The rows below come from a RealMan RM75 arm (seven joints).
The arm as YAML. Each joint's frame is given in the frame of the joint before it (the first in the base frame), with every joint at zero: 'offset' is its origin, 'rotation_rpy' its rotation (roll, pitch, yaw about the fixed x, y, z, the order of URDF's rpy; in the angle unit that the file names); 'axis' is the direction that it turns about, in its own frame. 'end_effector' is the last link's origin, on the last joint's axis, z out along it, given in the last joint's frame.
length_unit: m
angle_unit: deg
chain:
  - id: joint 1
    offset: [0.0, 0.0, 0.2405]
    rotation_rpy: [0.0, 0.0, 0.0]
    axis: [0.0, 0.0, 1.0]
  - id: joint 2
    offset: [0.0, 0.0, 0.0]
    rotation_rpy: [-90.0, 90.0, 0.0]
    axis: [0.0, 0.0, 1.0]
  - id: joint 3
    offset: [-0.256, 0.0, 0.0]
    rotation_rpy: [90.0, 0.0, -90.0]
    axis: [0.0, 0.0, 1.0]
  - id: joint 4
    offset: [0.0, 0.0, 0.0]
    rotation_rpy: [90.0, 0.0, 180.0]
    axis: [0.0, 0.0, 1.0]
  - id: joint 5
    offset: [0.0, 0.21, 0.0]
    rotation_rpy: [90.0, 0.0, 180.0]
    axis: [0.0, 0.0, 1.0]
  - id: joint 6
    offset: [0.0, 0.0, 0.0]
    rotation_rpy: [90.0, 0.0, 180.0]
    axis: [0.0, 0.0, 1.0]
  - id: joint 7
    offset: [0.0, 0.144, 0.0]
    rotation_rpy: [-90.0, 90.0, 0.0]
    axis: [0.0, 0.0, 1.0]
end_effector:
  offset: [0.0, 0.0, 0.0]
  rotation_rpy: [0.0, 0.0, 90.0]
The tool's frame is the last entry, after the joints.
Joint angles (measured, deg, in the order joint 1, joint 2, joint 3, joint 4, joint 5, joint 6, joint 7), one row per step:
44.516, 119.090, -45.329, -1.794, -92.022, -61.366, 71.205
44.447, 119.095, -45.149, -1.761, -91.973, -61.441, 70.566
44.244, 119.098, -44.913, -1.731, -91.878, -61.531, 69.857
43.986, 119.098, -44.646, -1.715, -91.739, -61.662, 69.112
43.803, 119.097, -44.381, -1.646, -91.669, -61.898, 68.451
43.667, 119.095, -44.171, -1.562, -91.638, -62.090, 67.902
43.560, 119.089, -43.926, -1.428, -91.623, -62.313, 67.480
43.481, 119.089, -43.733, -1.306, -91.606, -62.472, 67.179
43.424, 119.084, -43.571, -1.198, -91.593, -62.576, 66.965
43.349, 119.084, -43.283, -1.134, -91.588, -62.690, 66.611
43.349, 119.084, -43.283, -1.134, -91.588, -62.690, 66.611
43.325, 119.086, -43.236, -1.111, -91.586, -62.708, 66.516
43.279, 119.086, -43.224, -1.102, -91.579, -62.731, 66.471
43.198, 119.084, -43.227, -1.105, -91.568, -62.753, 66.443
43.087, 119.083, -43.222, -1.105, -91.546, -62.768, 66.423
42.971, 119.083, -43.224, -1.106, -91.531, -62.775, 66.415
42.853, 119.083, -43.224, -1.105, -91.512, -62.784, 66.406
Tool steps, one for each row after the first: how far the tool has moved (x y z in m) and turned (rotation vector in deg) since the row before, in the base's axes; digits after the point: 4 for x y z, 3 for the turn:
0.0002, -0.0001, 0.0002, 0.313, -0.117, 0.349
0.0009, -0.0005, 0.0004, 0.402, -0.083, 0.231
0.0011, -0.0006, 0.0006, 0.464, -0.035, 0.200
0.0005, -0.0007, 0.0003, 0.327, 0.051, 0.273
0.0004, -0.0007, 0.0002, 0.233, 0.022, 0.241
0.0002, -0.0007, 0.0001, 0.161, 0.134, 0.150
0.0002, -0.0006, 0.0000, 0.110, 0.121, 0.077
0.0002, -0.0004, 0.0000, 0.085, 0.097, 0.023
0.0001, -0.0002, 0.0003, 0.239, 0.092, 0.087
0.0000, 0.0000, 0.0000, 0.000, 0.000, 0.000
0.0001, -0.0001, 0.0000, 0.043, 0.001, 0.022
0.0002, -0.0002, 0.0000, 0.016, 0.007, -0.012
0.0005, -0.0003, 0.0000, 0.013, 0.004, -0.048
0.0007, -0.0004, 0.0001, 0.021, 0.016, -0.099
0.0007, -0.0005, 0.0000, 0.010, 0.009, -0.111
0.0007, -0.0005, 0.0000, 0.012, 0.014, -0.115

